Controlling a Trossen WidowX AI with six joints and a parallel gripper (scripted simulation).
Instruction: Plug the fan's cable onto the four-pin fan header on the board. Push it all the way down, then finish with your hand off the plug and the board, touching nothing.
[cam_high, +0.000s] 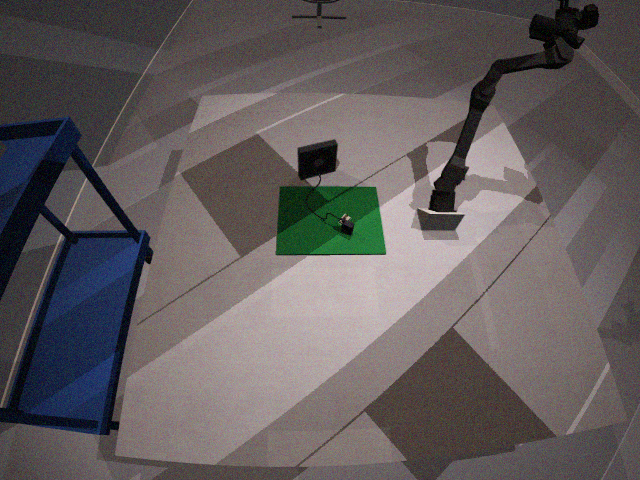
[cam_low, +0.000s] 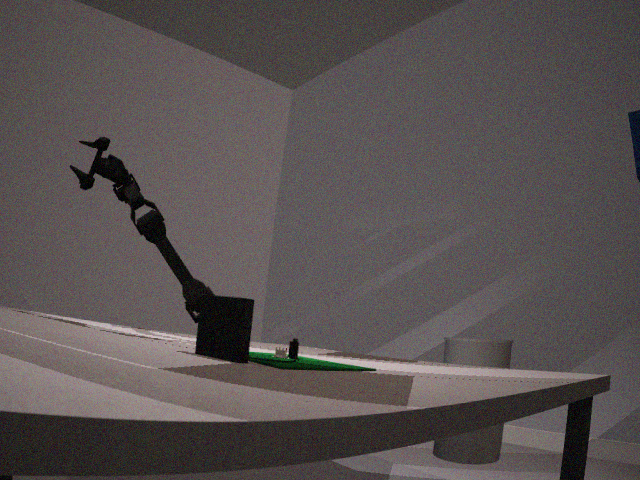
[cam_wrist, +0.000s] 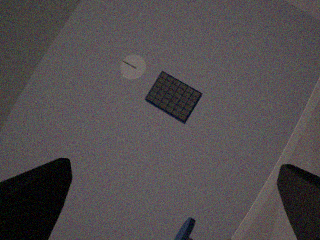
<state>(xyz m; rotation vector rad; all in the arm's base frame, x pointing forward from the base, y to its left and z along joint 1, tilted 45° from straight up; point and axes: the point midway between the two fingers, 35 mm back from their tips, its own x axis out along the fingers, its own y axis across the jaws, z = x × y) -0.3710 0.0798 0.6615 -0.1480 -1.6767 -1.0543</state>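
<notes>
The black plug lies 720 mm ahead of my gripper tip, 520 mm below it and 460 mm to the left of it. Round my gripper tip: white four-pin header (720 mm ahead, 550 mm below, 420 mm to the left); then black fan (780 mm ahead, 490 mm below, 230 mm to the left); then pale header part (730 mm ahead, 540 mm below, 420 mm to the left).
</notes>
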